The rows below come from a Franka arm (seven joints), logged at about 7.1 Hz.
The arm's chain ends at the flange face. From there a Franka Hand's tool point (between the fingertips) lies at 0.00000 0.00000 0.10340 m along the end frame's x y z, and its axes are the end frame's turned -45 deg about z.
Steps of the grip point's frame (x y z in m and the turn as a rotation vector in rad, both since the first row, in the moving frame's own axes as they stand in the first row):
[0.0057 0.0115 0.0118 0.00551 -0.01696 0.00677]
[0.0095 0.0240 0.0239 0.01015 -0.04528 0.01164]
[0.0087 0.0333 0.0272 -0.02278 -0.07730 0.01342]
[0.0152 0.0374 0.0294 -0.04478 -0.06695 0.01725]
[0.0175 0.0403 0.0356 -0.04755 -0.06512 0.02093]
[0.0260 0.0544 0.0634 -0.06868 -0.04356 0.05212]
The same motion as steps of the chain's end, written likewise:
[0.0138 0.0033 0.0118 -0.00810 -0.01589 0.00677]
[0.0278 0.0077 0.0240 -0.02484 -0.03919 0.01164]
[0.0337 0.0101 0.0275 -0.07077 -0.03855 0.01342]
[0.0389 0.0076 0.0297 -0.07901 -0.01568 0.01725]
[0.0422 0.0079 0.0359 -0.07967 -0.01242 0.02093]
[0.0552 0.0118 0.0637 -0.07937 0.01776 0.05212]

